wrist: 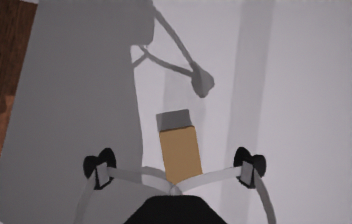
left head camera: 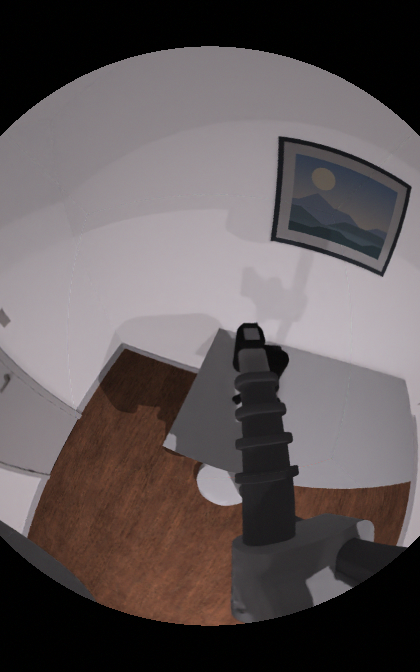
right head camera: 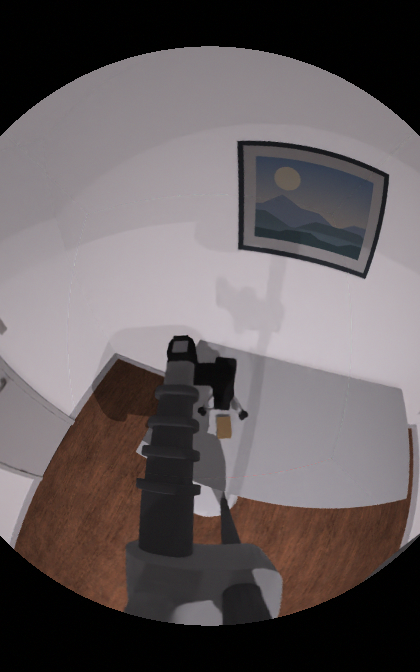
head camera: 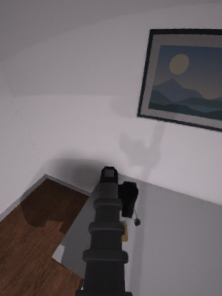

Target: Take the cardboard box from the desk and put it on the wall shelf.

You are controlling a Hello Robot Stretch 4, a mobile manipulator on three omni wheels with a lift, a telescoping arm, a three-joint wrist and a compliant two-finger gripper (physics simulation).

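The small tan cardboard box lies on the grey desk, near its left part. My gripper is open above the desk, its two fingertips wide apart and nothing held between them. In the wrist view the box lies between the fingers' lines, slightly right of centre, turned a little and mostly ahead of the tips. In the head view my arm partly covers the box; in the left head view the box is hidden. The wall shelf does not show.
A framed mountain picture hangs on the wall behind the desk. A round white object stands at the desk's front edge. A pale door-like panel is at the far left. Brown floor surrounds the desk's left and front.
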